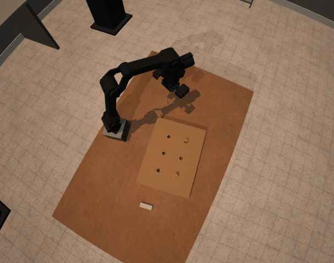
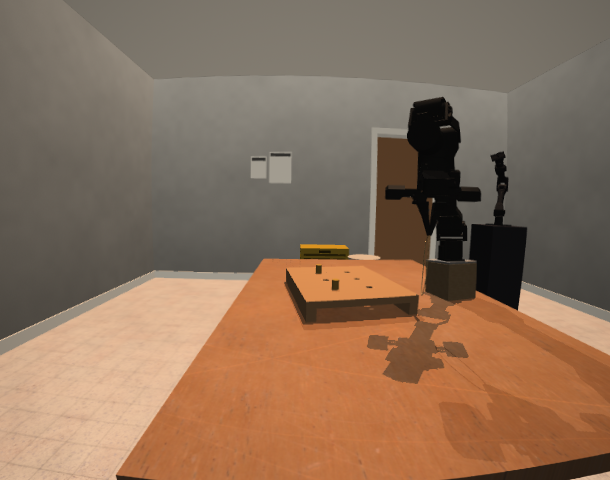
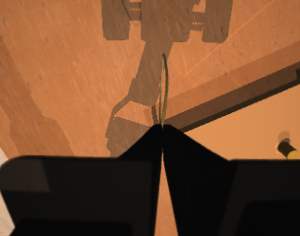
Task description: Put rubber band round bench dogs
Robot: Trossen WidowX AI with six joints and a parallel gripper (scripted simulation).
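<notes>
The wooden board lies 260 mm to the right of my hand, 210 mm below it and 150 mm ahead of it. From my hand the other things lie so: small white block: 560 mm to the right, 240 mm below, 140 mm ahead.
</notes>
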